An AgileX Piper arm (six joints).
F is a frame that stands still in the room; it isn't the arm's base.
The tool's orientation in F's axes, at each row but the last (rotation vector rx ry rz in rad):
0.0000, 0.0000, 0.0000
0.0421, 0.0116, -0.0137
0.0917, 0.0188, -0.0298
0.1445, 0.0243, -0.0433
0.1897, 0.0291, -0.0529
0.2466, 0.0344, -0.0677
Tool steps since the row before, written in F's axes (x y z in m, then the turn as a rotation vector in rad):
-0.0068, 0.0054, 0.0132, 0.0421, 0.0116, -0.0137
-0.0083, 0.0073, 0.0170, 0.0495, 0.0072, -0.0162
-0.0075, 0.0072, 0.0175, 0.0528, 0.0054, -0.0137
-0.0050, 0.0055, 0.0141, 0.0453, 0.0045, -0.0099
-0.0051, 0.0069, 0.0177, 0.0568, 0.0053, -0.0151
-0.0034, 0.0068, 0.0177, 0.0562, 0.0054, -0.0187
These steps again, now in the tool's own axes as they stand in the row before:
-0.0068, 0.0054, 0.0132, 0.0421, 0.0116, -0.0137
-0.0086, 0.0079, 0.0166, 0.0496, 0.0072, -0.0159
-0.0081, 0.0085, 0.0166, 0.0529, 0.0057, -0.0132
-0.0056, 0.0072, 0.0130, 0.0453, 0.0051, -0.0095
-0.0060, 0.0098, 0.0159, 0.0569, 0.0055, -0.0145
-0.0046, 0.0106, 0.0154, 0.0565, 0.0047, -0.0180

